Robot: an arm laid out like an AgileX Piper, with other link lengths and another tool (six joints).
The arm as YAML. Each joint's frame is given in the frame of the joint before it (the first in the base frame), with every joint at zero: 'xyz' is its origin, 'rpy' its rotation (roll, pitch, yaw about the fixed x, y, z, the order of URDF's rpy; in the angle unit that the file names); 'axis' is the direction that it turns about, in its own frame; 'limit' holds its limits. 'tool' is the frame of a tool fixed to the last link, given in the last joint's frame.
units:
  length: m
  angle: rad
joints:
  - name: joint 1
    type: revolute
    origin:
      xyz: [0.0, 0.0, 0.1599]
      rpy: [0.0, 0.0, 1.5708]
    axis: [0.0, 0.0, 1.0]
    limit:
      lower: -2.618
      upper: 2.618
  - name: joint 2
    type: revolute
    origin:
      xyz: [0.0, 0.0, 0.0]
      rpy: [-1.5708, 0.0, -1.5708]
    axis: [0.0, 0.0, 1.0]
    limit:
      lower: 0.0
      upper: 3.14
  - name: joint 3
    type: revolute
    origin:
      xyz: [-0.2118, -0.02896, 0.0]
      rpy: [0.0, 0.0, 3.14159]
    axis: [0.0, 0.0, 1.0]
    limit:
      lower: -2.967
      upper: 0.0
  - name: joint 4
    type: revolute
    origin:
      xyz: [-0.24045, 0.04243, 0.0]
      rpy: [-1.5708, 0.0, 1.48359]
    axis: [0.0, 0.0, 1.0]
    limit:
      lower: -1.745
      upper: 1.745
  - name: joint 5
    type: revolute
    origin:
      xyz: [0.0, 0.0, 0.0]
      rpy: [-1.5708, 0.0, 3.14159]
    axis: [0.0, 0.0, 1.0]
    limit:
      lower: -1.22
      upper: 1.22
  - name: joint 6
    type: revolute
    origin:
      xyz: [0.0, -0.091, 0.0]
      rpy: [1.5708, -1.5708, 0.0]
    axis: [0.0, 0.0, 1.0]
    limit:
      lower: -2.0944
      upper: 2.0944
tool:
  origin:
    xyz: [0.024, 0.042, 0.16]
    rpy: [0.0, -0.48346, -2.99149]
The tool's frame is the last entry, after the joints.
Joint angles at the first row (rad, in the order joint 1, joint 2, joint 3, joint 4, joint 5, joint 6):
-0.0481, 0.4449, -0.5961, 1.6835, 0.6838, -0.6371
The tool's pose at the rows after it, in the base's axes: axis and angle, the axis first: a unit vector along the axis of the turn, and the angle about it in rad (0 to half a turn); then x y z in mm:
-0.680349, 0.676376, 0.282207, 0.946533, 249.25, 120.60, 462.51
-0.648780, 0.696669, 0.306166, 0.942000, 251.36, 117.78, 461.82
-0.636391, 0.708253, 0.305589, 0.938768, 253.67, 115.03, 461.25
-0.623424, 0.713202, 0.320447, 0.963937, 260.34, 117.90, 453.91
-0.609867, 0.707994, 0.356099, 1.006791, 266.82, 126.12, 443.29
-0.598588, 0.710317, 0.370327, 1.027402, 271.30, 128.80, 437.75
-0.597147, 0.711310, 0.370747, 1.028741, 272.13, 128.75, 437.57
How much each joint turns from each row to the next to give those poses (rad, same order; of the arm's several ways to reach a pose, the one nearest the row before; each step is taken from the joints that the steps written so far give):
0.0000, 0.0000, 0.0000, 0.0023, -0.0185, 0.0363
0.0000, 0.0000, 0.0000, 0.0000, -0.0069, 0.0402
-0.0001, 0.0023, 0.0000, 0.0007, -0.0109, 0.0090
0.0001, 0.0288, 0.0001, 0.0000, 0.0151, 0.0006
0.0000, 0.0415, 0.0000, 0.0016, 0.0416, 0.0017
0.0000, 0.0238, -0.0018, -0.0001, 0.0147, 0.0037
0.0000, 0.0040, -0.0021, 0.0001, 0.0000, 0.0004

